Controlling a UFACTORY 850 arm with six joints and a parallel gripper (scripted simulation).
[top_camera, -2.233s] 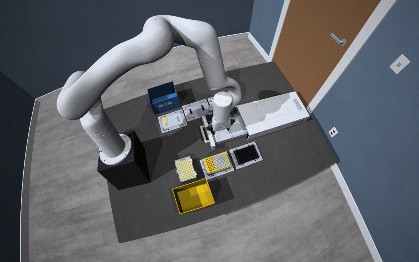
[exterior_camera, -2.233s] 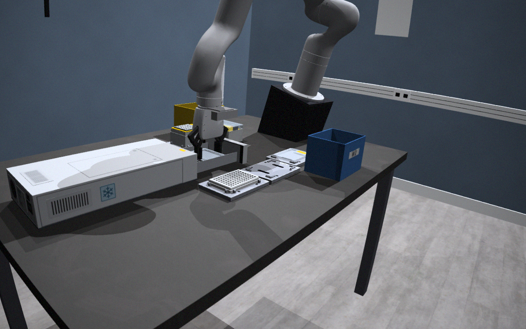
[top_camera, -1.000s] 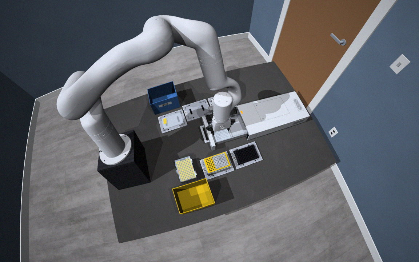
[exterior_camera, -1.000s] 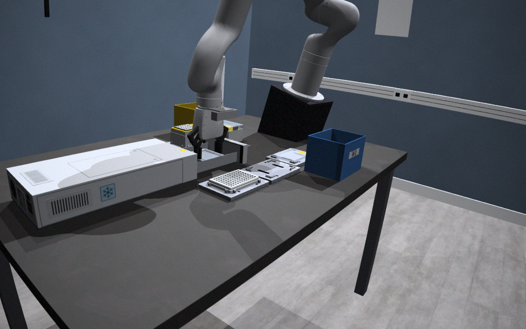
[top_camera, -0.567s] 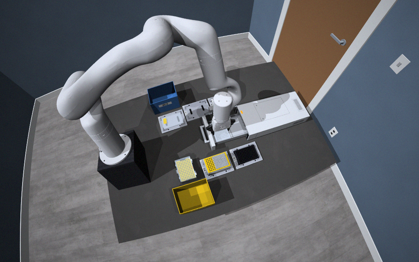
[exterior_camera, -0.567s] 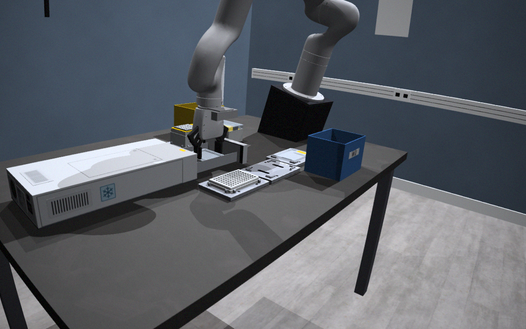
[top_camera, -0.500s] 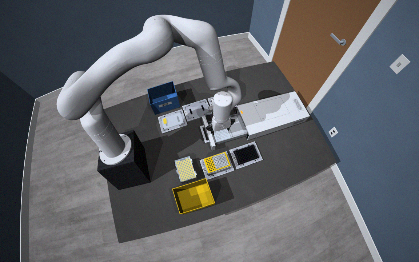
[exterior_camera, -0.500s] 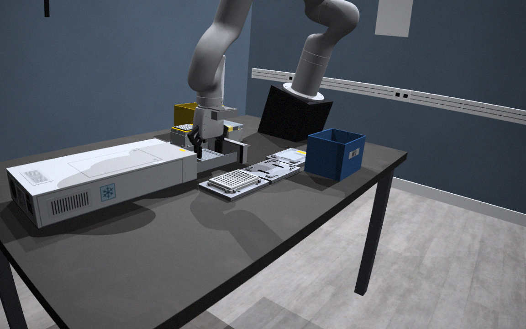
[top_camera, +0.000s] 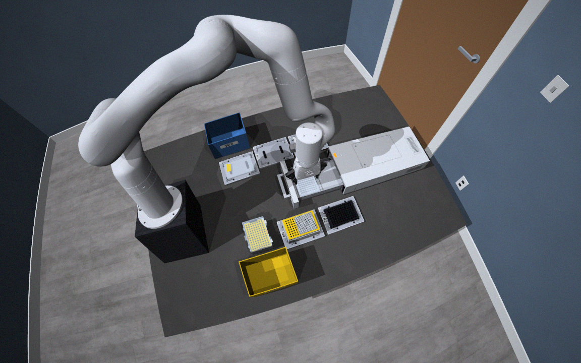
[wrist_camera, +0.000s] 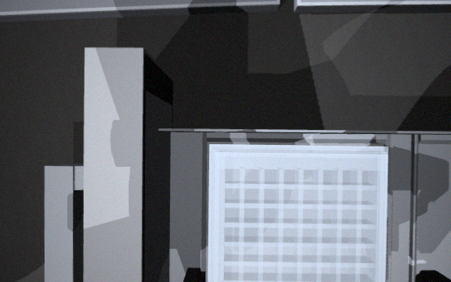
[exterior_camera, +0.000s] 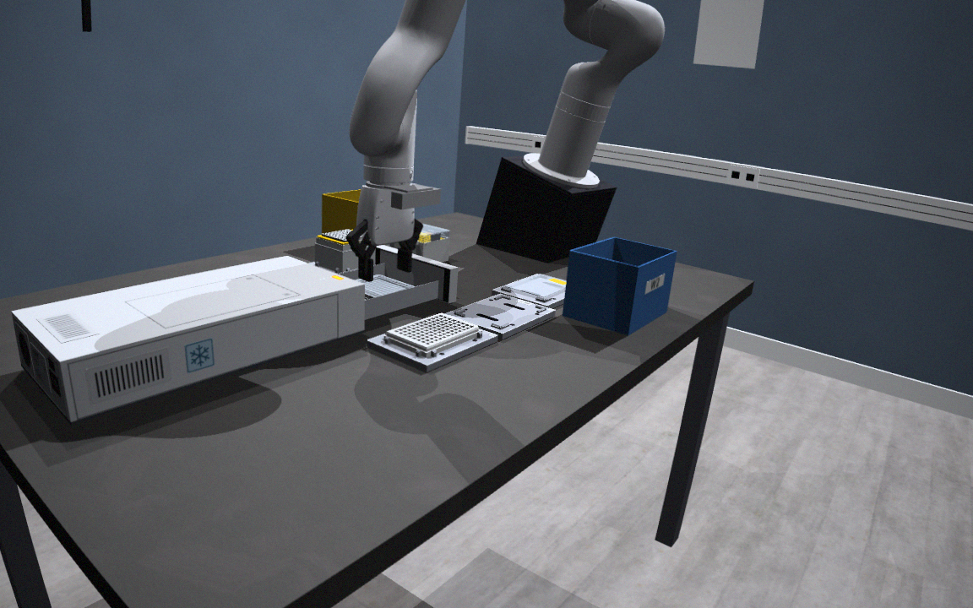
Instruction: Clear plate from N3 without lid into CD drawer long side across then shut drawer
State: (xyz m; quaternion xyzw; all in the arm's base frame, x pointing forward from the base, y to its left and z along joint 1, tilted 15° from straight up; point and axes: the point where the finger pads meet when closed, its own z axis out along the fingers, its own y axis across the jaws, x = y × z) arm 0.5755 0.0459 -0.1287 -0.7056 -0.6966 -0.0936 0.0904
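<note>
Right now my hand is 3 cm short of the drawer and 2 cm above it. From my hand the other things lie so: black plate 19 cm to the right, 9 cm ahead, 4 cm below; white cooler 19 cm ahead, 2 cm below; clear plate 4 cm below.
</note>
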